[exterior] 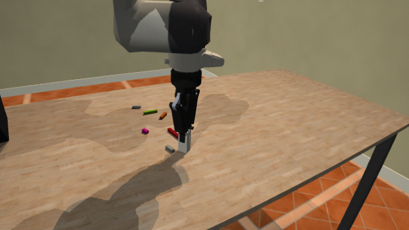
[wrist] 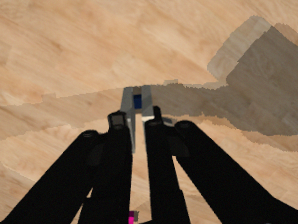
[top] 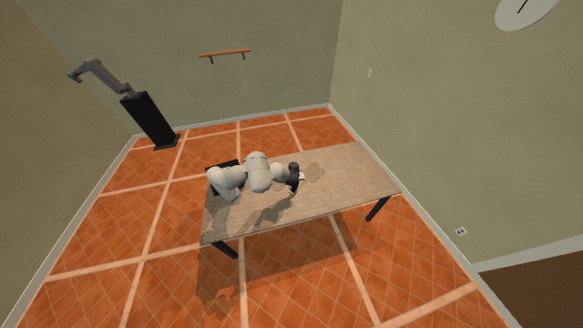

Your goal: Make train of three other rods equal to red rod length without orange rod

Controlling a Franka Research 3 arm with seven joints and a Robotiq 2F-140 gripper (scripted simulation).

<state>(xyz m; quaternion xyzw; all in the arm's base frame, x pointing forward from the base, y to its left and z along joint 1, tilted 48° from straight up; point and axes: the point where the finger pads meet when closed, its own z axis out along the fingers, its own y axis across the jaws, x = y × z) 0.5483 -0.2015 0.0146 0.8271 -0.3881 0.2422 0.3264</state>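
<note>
The blue rod lies 3 cm below my hand. The rest, counted from my hand: orange rod (22 cm to the left, 3 cm below, 3 cm ahead); then magenta rod (14 cm to the left, 7 cm behind, 3 cm below); then red rod (9 cm to the left, 3 cm below, 1 cm ahead).
</note>
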